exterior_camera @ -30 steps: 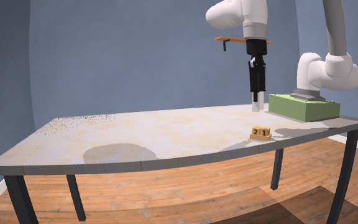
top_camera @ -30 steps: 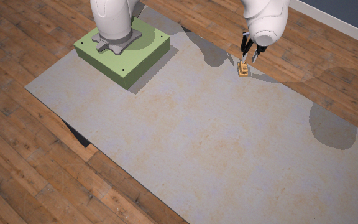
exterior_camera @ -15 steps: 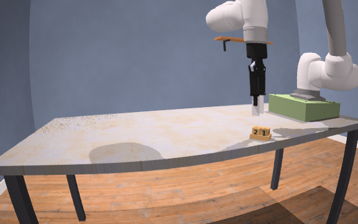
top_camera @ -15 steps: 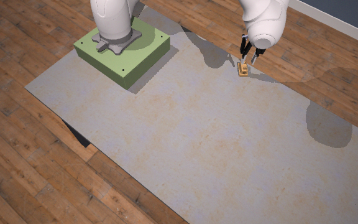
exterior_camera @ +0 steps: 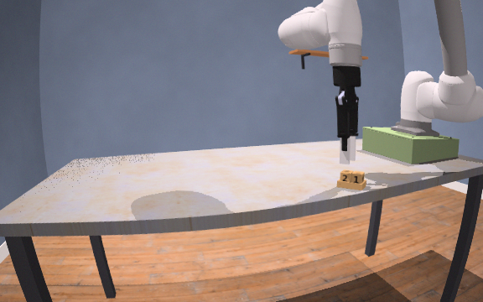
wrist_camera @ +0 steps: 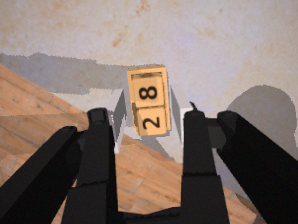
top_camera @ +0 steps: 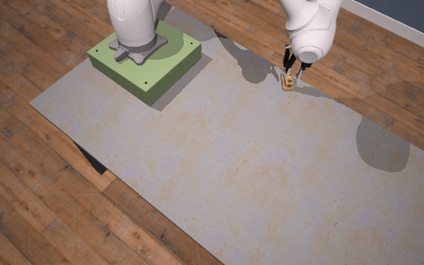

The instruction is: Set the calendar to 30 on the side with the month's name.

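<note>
Right now the wooden cube is 7 cm below my hand. The rest, counted from my hand: wooden calendar tray 1 cm behind, 1 cm to the left, 9 cm below.
</note>
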